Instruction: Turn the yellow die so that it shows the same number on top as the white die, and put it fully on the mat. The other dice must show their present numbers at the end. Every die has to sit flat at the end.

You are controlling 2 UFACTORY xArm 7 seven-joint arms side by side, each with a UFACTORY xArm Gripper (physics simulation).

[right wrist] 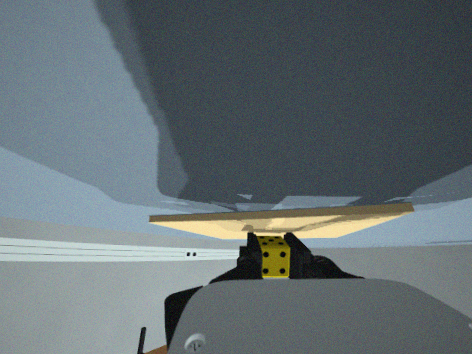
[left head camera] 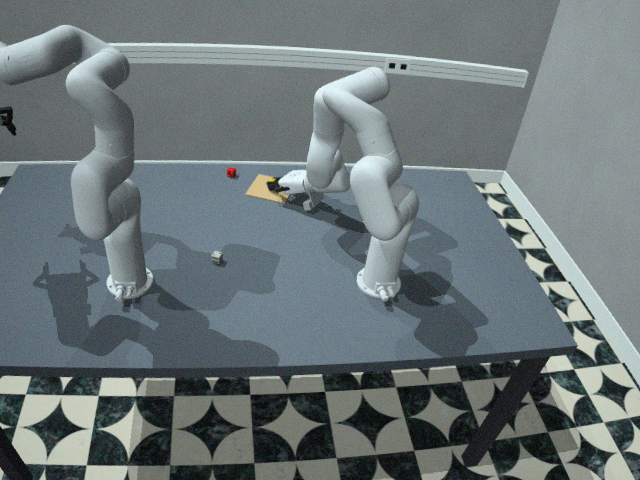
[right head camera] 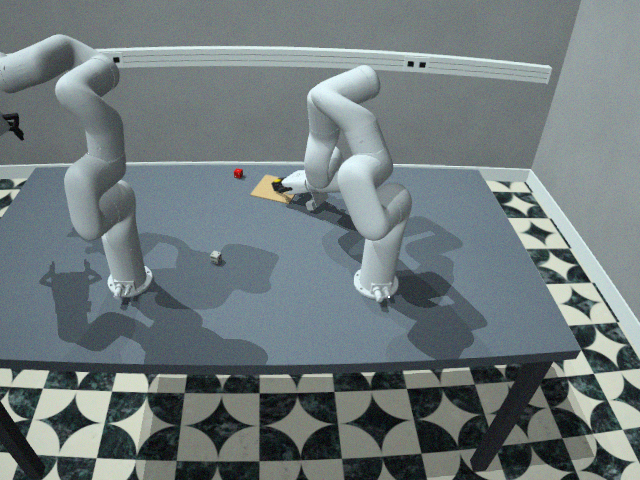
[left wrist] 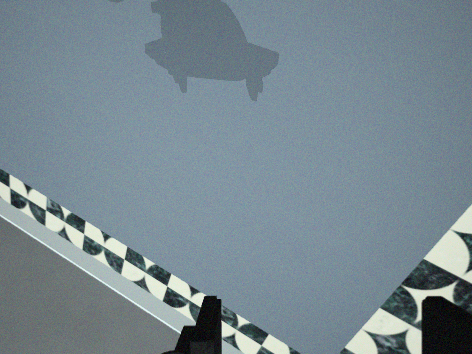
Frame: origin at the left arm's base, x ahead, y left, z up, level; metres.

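Seen in the pictures: left gripper, between the fingertips: (left head camera: 0,140) (right head camera: 9,144) (left wrist: 320,330); right gripper, between the fingertips: (right wrist: 268,248) (left head camera: 270,184) (right head camera: 276,184); left arm's base, origin of its link: (left head camera: 130,282) (right head camera: 130,281); right arm's base, origin of its link: (left head camera: 378,283) (right head camera: 375,283).
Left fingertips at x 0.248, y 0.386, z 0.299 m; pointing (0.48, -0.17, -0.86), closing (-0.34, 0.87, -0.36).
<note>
Pixels of each thing's top centre, then the offset from my left fingertips to it.
- yellow die, centre of its top: (right wrist: 272,276) (left head camera: 272,179) (right head camera: 277,180) 0.795 m right, 0.221 m ahead, 0.261 m down
- mat, centre of its top: (right wrist: 270,232) (left head camera: 271,188) (right head camera: 276,188) 0.793 m right, 0.221 m ahead, 0.295 m down
- white die, centre of its top: (left head camera: 217,253) (right head camera: 215,253) 0.620 m right, 0.156 m back, 0.274 m down
- red die, centre of its top: (left head camera: 231,169) (right head camera: 238,170) 0.654 m right, 0.305 m ahead, 0.274 m down
The yellow die (left head camera: 271,180) (right head camera: 277,180) (right wrist: 275,263) is between the fingers of my right gripper (left head camera: 273,185) (right head camera: 279,186), which is shut on it over the mat (left head camera: 260,191) (right head camera: 264,192) (right wrist: 205,227). In the right wrist view, its larger visible face has four pips and its narrow face towards the mat has five. Whether it touches the mat is hidden. The white die (left head camera: 216,257) (right head camera: 215,257) sits on the table between the arm bases; its top number is too small to read. My left gripper (left wrist: 320,330) is open and empty, high at the far left.
The red die (left head camera: 231,172) (right head camera: 238,173) sits near the table's back edge, a little left of the mat. My right forearm reaches low over the table to the right of the mat. A wall with a white rail (left head camera: 320,57) (right head camera: 330,58) stands behind the table.
</note>
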